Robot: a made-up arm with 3 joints. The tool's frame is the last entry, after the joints.
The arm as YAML. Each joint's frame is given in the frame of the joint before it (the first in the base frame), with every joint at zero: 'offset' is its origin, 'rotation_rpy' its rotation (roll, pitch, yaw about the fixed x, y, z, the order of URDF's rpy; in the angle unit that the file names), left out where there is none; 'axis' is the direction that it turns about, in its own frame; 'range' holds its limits. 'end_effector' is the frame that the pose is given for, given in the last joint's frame.
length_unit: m
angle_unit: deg
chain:
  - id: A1
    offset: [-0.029, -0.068, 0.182]
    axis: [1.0, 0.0, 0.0]
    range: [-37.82, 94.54]
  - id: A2
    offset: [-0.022, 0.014, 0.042]
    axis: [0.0, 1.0, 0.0]
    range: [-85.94, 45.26]
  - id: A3
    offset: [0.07, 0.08, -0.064]
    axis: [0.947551, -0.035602, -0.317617]
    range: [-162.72, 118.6]
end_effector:
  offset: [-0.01, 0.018, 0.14]
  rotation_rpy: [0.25, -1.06, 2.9]
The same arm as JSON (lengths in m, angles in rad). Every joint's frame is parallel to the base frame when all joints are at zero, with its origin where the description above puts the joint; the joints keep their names.
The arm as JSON. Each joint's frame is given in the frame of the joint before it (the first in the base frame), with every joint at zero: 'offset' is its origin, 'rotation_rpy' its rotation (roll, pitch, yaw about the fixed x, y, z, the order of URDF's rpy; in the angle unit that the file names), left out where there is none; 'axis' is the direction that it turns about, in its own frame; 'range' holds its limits. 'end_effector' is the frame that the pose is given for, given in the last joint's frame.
{"length_unit": "m", "angle_unit": "rad", "chain": [
  {"id": "A1", "offset": [-0.029, -0.068, 0.182], "axis": [1.0, 0.0, 0.0], "range": [-0.6601, 1.65]},
  {"id": "A2", "offset": [-0.022, 0.014, 0.042], "axis": [0.0, 1.0, 0.0], "range": [-1.4999, 0.7899]},
  {"id": "A3", "offset": [0.07, 0.08, -0.064], "axis": [0.947561, -0.035599, -0.317587], "range": [-2.84, 2.07]}
], "end_effector": {"offset": [-0.01, 0.018, 0.14], "rotation_rpy": [0.0044, -0.0185, 0.0506]}}

